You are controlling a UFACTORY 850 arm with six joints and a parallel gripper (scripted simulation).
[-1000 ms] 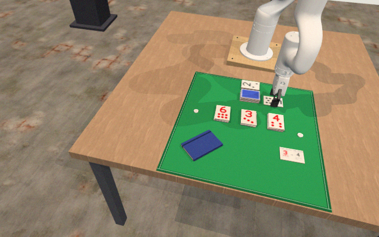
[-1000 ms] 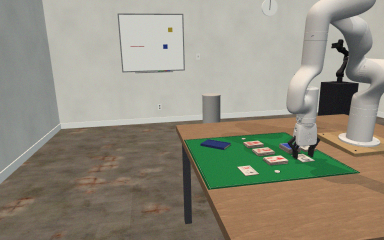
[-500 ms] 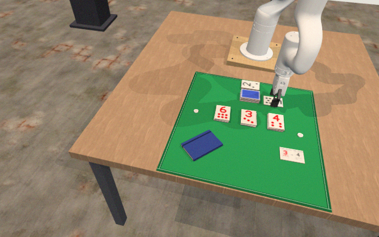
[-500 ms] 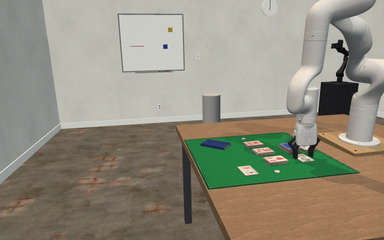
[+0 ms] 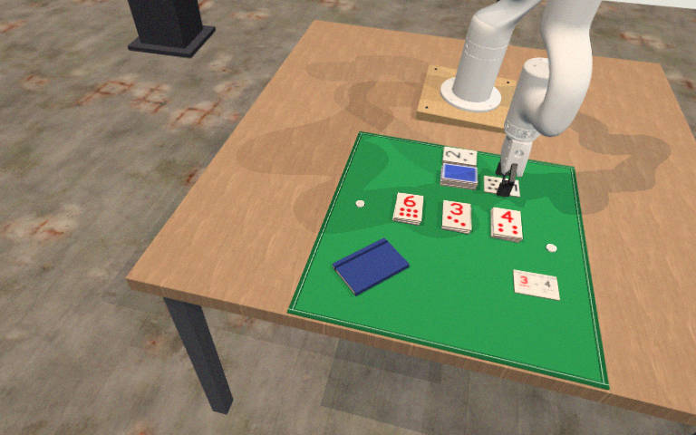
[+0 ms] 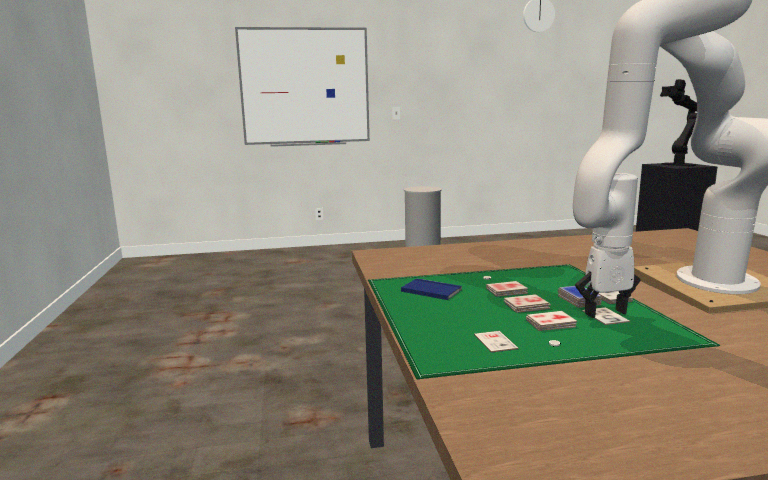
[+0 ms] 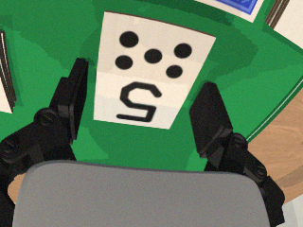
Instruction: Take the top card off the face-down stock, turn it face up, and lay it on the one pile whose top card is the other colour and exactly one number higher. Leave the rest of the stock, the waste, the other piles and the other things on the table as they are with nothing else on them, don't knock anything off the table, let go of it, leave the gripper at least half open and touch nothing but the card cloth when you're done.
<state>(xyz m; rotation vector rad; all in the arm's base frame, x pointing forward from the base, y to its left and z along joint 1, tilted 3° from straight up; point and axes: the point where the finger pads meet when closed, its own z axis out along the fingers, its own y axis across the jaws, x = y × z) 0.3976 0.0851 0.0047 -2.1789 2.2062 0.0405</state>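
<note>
Now: hand 2 cm above the black 5 card. Round my hand: green card cloth (18 cm ahead, 12 cm to the right, 3 cm below); small reference card (31 cm ahead, 6 cm to the left, 2 cm below); black 2 (9 cm behind, 11 cm to the right, 1 cm below).
</note>
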